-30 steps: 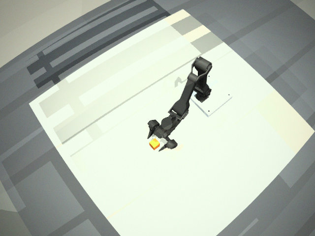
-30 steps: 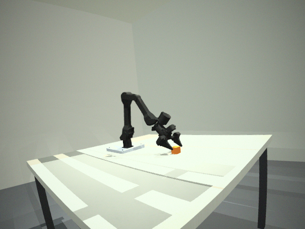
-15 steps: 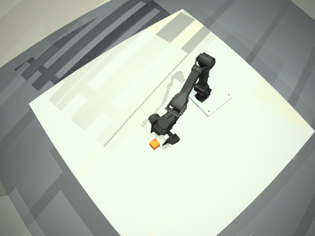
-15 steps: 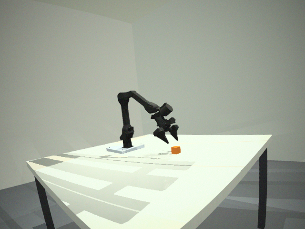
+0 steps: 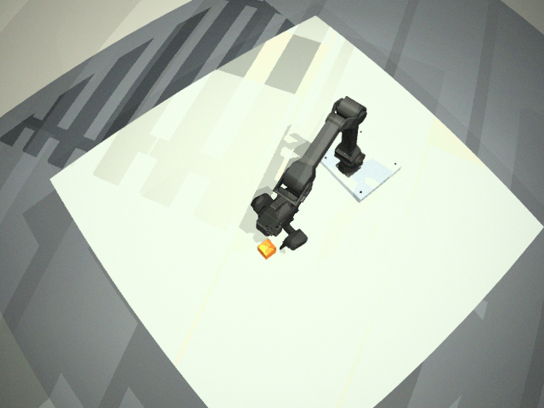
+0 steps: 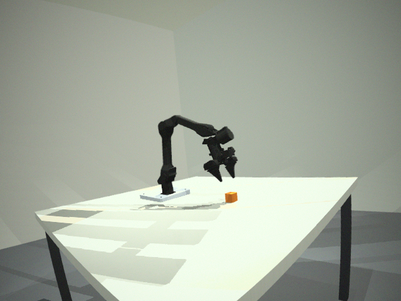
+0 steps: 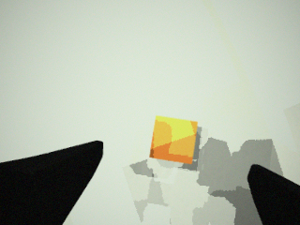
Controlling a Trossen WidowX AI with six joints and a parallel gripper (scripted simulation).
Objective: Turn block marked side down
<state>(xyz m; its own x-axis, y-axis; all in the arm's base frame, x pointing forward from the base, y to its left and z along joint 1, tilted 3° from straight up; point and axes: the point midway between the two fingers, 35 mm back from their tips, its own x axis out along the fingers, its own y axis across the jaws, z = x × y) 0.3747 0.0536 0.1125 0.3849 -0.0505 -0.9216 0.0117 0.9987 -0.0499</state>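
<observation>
The orange block is 80 mm below my gripper tip.
</observation>
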